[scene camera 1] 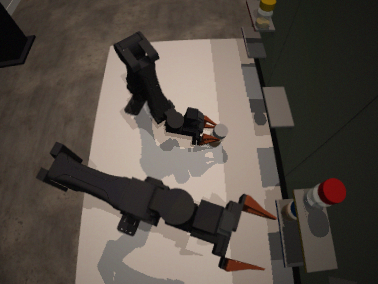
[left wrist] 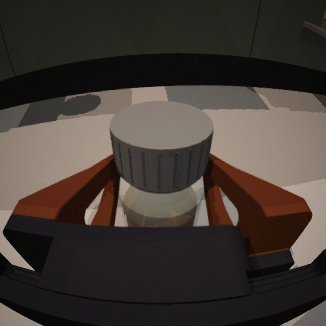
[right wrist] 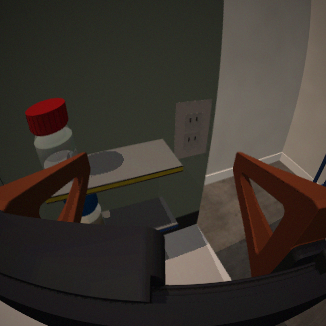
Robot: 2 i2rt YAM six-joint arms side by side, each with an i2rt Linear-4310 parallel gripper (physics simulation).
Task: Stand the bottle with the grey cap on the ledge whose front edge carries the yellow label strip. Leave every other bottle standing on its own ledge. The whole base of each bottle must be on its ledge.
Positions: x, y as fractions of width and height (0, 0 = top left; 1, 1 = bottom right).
Labels:
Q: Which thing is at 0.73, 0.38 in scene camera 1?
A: A bare ledge.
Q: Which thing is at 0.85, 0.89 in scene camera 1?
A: A yellow-strip ledge.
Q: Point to a red-capped bottle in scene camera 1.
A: At 0.88, 0.67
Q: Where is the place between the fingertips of the right gripper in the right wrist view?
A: At 0.50, 0.49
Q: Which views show the right gripper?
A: Scene camera 1 and the right wrist view only.

